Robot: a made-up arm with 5 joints.
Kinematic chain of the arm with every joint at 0, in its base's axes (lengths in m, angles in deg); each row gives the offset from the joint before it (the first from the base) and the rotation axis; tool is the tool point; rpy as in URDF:
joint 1: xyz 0 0 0.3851 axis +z
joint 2: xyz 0 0 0 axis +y
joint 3: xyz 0.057 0 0.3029 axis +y
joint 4: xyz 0.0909 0 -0.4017 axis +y
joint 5: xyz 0.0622 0 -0.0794 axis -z
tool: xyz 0 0 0 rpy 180 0 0
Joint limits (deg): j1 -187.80..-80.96 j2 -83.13..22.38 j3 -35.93..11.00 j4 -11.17..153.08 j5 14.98..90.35
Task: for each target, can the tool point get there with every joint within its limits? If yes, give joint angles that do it. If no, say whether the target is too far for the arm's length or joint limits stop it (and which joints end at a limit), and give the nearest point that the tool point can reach.
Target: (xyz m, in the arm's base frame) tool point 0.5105 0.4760 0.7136
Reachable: no: joint limits stop it (at a limit: joint 1, joint 2, joint 3, joint 4) | nearest point 0.0032 -0.0200 0.6519 | short by 0.712 m
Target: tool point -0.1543 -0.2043 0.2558
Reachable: yes | joints -127.06 4.83 -25.90 92.56 73.21
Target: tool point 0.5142 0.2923 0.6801
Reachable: no: joint limits stop it (at a limit: joint 1, joint 2, joint 3, joint 4) | nearest point 0.0032 -0.0200 0.6519 | short by 0.600 m
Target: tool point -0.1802 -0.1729 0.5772
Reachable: yes | joints -136.18 -68.53 -13.81 35.18 59.61
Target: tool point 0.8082 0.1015 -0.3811
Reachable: no: too far | nearest point 0.0568 0.0071 0.1968 | short by 0.953 m
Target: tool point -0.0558 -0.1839 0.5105
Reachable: yes | joints -106.89 -61.84 -19.69 107.23 59.06
